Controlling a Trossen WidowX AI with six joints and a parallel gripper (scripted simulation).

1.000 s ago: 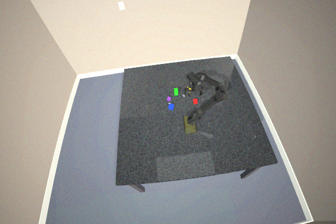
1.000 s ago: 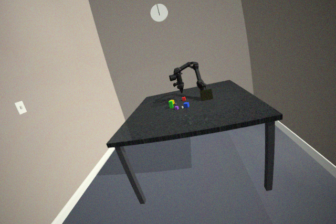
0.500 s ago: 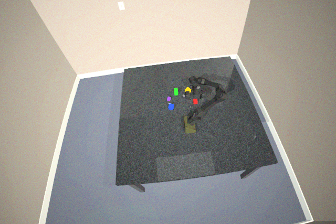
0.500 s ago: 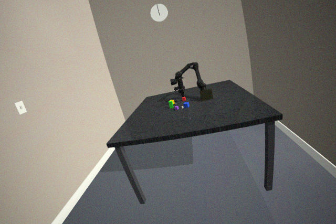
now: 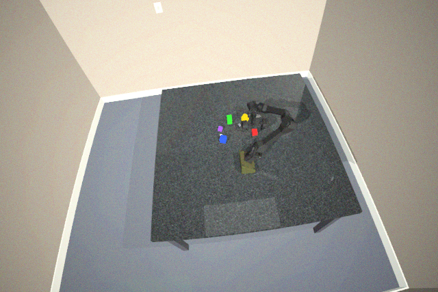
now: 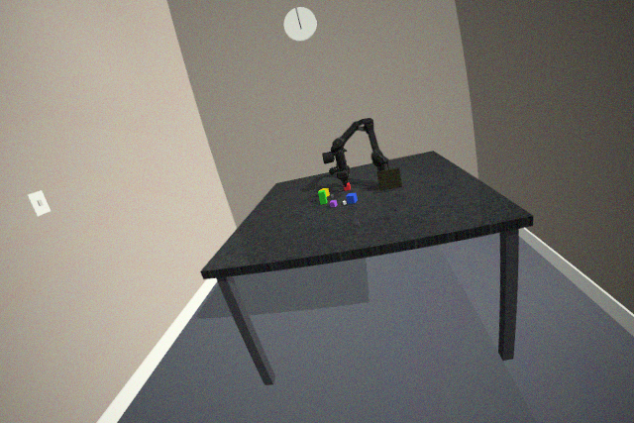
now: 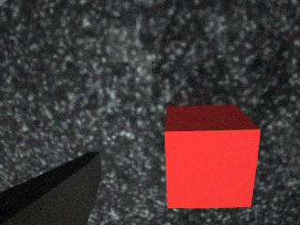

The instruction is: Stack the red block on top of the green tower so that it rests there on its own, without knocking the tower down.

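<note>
The red block is 10 mm below my gripper tip. From my gripper tip the other things lie so: yellow block 130 mm ahead, 60 mm to the left, 10 mm below; then blue block 60 mm behind, 230 mm to the left, 10 mm below; then purple block 40 mm ahead, 250 mm to the left, 20 mm below.
</note>
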